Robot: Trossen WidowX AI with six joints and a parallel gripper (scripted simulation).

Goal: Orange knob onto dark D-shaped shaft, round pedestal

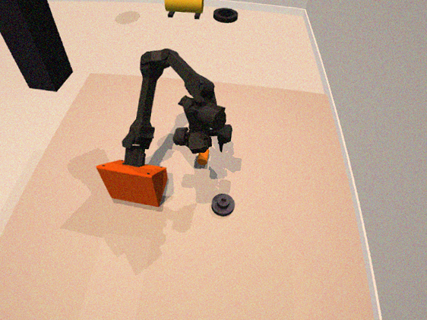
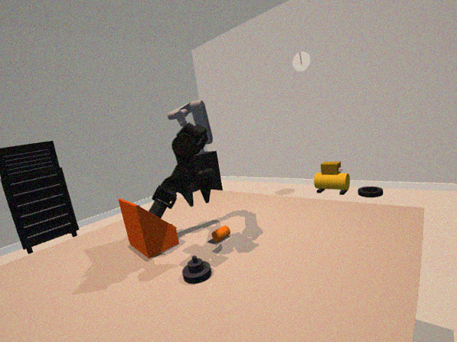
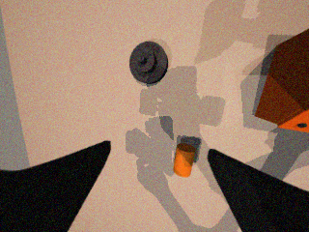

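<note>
My gripper tip is now 4 cm past the orange knob, 9 cm to the right of it and 15 cm above it. The rest, counted from my gripper tip: dark round pedestal (8 cm ahead, 10 cm to the right, 14 cm below).
</note>
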